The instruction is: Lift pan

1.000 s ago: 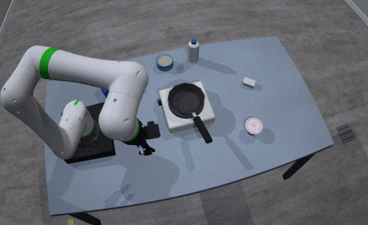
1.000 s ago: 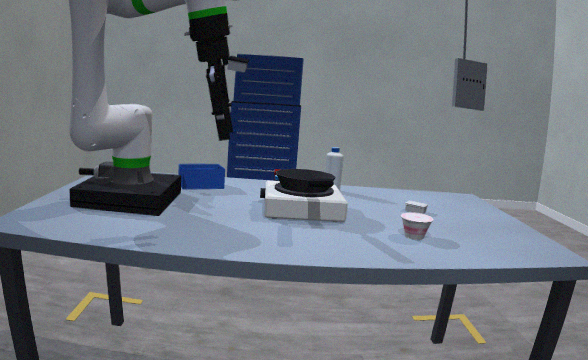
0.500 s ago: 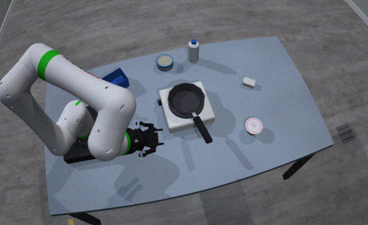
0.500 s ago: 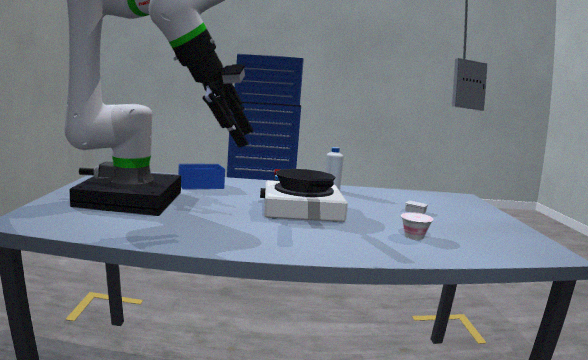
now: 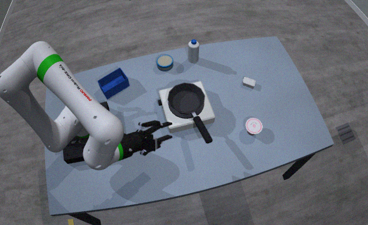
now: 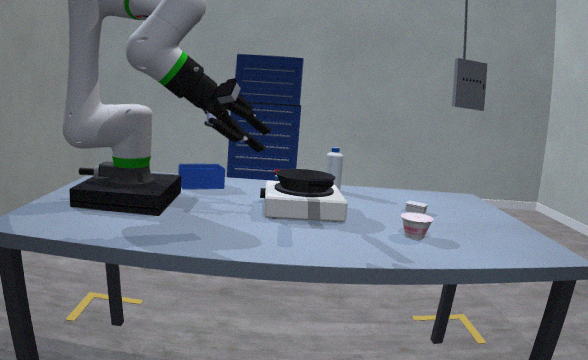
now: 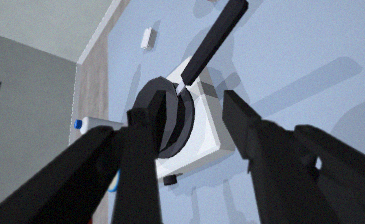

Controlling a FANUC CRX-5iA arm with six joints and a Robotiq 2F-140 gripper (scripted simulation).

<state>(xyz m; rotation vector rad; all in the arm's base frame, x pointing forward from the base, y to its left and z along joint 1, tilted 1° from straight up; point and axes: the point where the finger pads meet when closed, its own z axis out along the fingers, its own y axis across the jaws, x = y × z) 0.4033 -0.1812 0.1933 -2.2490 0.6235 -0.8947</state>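
The black pan lies 17 cm to the left of my hand, 16 cm ahead of it and 15 cm below it. Also, from my hand: white hot plate (23 cm to the left, 22 cm below, 13 cm ahead); pink-rimmed cup (46 cm ahead, 22 cm below, 1 cm to the left); blue bin (49 cm to the left, 23 cm below, 22 cm behind).
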